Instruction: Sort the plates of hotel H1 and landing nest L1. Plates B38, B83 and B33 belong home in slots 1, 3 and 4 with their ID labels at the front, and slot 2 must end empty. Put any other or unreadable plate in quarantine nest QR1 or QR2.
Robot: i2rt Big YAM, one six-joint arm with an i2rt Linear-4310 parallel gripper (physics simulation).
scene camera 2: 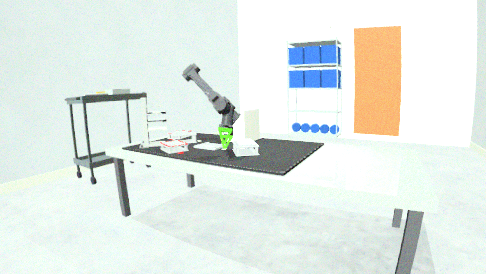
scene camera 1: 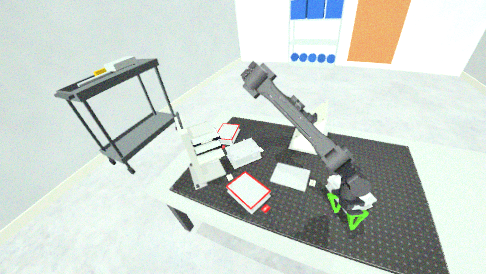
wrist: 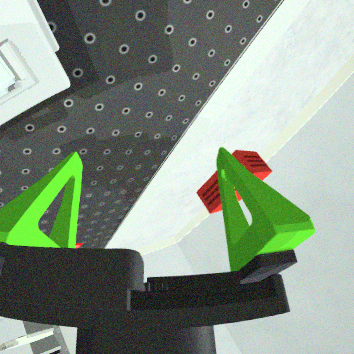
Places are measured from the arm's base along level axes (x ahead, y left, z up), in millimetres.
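Pixels of known places: gripper, fingertip midpoint: (scene camera 2: 224,146) (scene camera 1: 343,220) (wrist: 147,154); arm's base at its link origin: (scene camera 2: 239,122).
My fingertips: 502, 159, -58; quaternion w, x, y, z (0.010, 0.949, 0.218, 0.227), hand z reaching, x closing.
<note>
Ahead of a thing's pixels: the offset from my fingertips to its top centre, as dx, dy, dz. "spot": to the spot under its first point.
The white hotel (scene camera 1: 190,159) (scene camera 2: 156,129) stands at the mat's left end; its shelves are partly washed out and slot contents cannot be told. Two red-rimmed nests, a near one {-62, -383, -14} (scene camera 1: 248,191) (scene camera 2: 174,147) and a far one {-440, -645, -14} (scene camera 1: 229,132), stand near it. A white nest {-285, -483, +16} (scene camera 1: 243,154) stands between them. A flat white plate-like piece {spot: -197, -215, -48} (scene camera 1: 290,176) (scene camera 2: 207,146) lies mid-mat. Another white nest {-154, +42, -5} (scene camera 1: 369,201) (scene camera 2: 246,148) (wrist: 30,60) is partly hidden by the arm. My gripper (scene camera 1: 345,219) (scene camera 2: 225,147) (wrist: 147,154) is open and empty, low beside that nest. No plate ID is readable.
A pale upright panel (scene camera 1: 321,127) (scene camera 2: 252,125) stands behind the arm. A red tag {-11, -290, -60} (scene camera 1: 266,208) lies by the near red-rimmed nest. A dark cart (scene camera 1: 120,80) (scene camera 2: 107,97) stands left of the table. A red block (wrist: 254,161) shows beyond the right finger in the wrist view.
</note>
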